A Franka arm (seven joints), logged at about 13 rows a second.
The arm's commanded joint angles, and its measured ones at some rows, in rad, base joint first. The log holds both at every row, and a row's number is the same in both.
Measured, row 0:
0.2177 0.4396 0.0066 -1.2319 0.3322 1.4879 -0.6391
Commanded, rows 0 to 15:
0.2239 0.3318 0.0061 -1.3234 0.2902 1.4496 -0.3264
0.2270 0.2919 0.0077 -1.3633 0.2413 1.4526 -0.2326
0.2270 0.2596 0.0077 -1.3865 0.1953 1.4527 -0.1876
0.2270 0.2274 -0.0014 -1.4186 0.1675 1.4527 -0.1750
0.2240 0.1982 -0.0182 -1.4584 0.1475 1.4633 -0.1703
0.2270 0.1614 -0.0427 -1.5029 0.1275 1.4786 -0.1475
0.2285 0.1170 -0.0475 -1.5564 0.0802 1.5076 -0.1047
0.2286 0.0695 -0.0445 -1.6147 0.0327 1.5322 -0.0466
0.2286 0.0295 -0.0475 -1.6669 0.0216 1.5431 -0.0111
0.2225 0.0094 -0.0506 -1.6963 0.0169 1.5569 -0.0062
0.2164 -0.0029 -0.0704 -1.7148 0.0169 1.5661 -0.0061
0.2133 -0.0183 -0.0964 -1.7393 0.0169 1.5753 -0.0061
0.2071 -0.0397 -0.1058 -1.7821 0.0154 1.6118 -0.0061
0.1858 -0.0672 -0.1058 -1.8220 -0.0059 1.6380 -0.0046
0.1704 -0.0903 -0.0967 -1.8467 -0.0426 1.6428 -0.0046
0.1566 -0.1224 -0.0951 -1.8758 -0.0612 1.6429 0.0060
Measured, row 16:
0.1775 -0.0299 -0.1095 -1.7782 -0.0107 1.6102 -0.0341
